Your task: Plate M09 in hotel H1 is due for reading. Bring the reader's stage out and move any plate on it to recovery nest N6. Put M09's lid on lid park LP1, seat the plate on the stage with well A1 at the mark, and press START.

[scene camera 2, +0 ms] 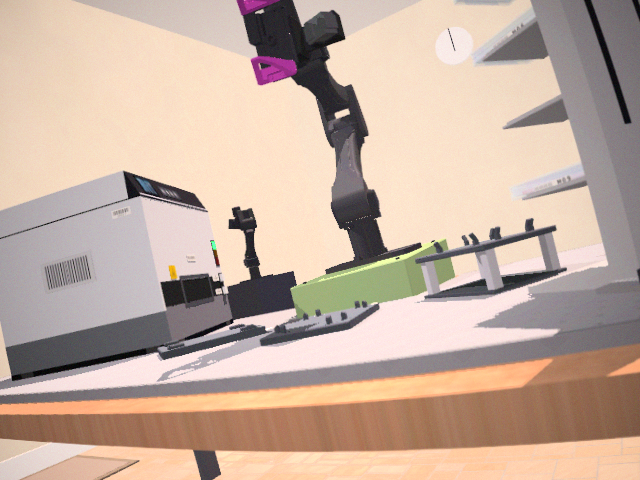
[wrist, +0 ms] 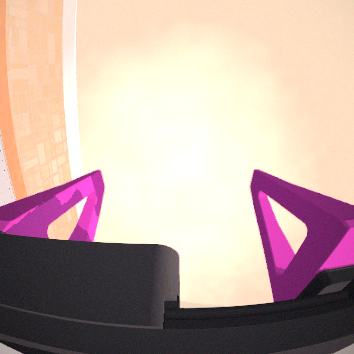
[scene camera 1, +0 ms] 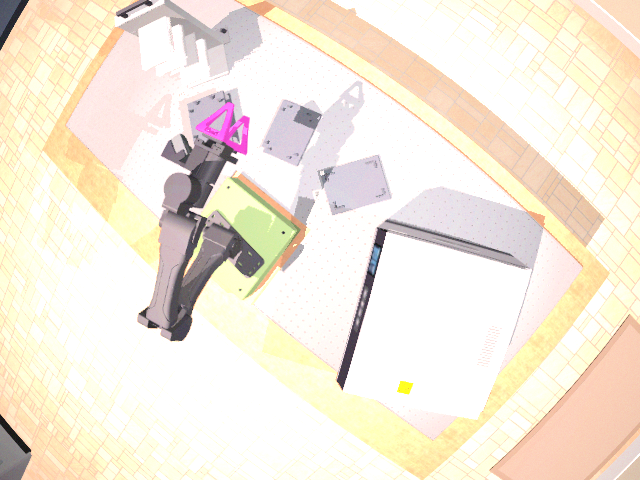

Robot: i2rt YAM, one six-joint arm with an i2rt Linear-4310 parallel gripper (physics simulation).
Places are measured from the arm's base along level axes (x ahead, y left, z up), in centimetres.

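Pixels of known places: gripper, fingertip midpoint: (scene camera 2: 247,27) (wrist: 176,177) (scene camera 1: 239,110); arm's base at its link origin: (scene camera 2: 372,261) (scene camera 1: 231,244).
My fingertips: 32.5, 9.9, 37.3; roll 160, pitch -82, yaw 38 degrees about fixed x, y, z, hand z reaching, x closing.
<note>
For each thing: its top centre in the pictures, then the offset to it from my fingertips, as dx, dy, dz. "spot": a spot on its surface instead.
- hotel at a spot on its surface: (scene camera 2: 594,129) spot: +7.3, +39.8, -31.1
- white reader at its top centre: (scene camera 1: 435,334) (scene camera 2: 103,201) -5.9, -59.2, -9.9
- dark front opening at a spot on its surface: (scene camera 2: 199,289) spot: -15.9, -44.0, -34.5
- labelled plate at a spot on its surface: (scene camera 2: 509,36) spot: +0.9, +34.1, -18.6
My gripper (scene camera 1: 238,112) (scene camera 2: 249,38) (wrist: 176,177) is open and empty, high above a raised nest on posts (scene camera 1: 195,117) (scene camera 2: 516,241). The hotel (scene camera 2: 594,129) stands at the right in scene camera 2 and at the upper left in scene camera 1. A plate (scene camera 2: 547,184) on its low shelf has a label that seems to read M09. The white reader (scene camera 1: 439,310) (scene camera 2: 77,279) has a dark front opening (scene camera 2: 199,289); no extended stage shows. START is not readable. Two low nests (scene camera 1: 284,129) (scene camera 1: 356,186) hold no plate; which is LP1 or N6 cannot be told.
The arm stands on a green base block (scene camera 1: 258,206) (scene camera 2: 361,289) between the hotel and the reader. A second small dark arm (scene camera 2: 250,242) shows behind the reader. Another labelled plate (scene camera 2: 509,36) sits on a higher hotel shelf.
</note>
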